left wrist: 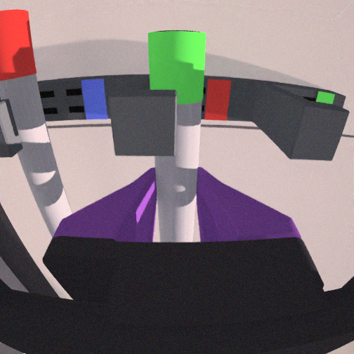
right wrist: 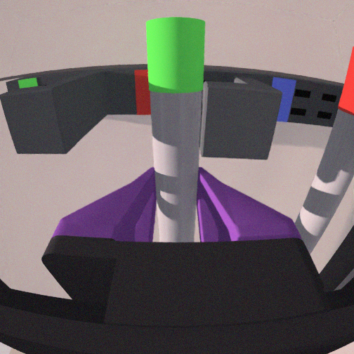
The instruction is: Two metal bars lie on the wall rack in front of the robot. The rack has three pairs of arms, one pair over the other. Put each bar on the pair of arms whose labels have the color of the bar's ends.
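Note:
A grey bar with green ends (left wrist: 187, 135) (right wrist: 175, 115) runs between both grippers' fingers. My left gripper (left wrist: 176, 175) is shut on it near one end. My right gripper (right wrist: 176, 175) is shut on it near the other end. In the left wrist view a dark middle arm (left wrist: 144, 124) partly covers the bar; in the right wrist view the bar lies beside the other middle arm (right wrist: 241, 122), and I cannot tell whether they touch. The red-ended bar (left wrist: 34, 135) (right wrist: 332, 165) shows at the side, by another arm (left wrist: 7, 137) in the left wrist view.
Dark rack uprights carry blue labels (left wrist: 94, 99) (right wrist: 284, 99), red labels (left wrist: 218, 100) (right wrist: 143, 92) and green labels (left wrist: 325, 97) (right wrist: 28, 83). The arms by the green labels (left wrist: 320, 132) (right wrist: 40, 122) stick out with no bar on them. A pale wall (left wrist: 275, 45) (right wrist: 90, 35) lies behind.

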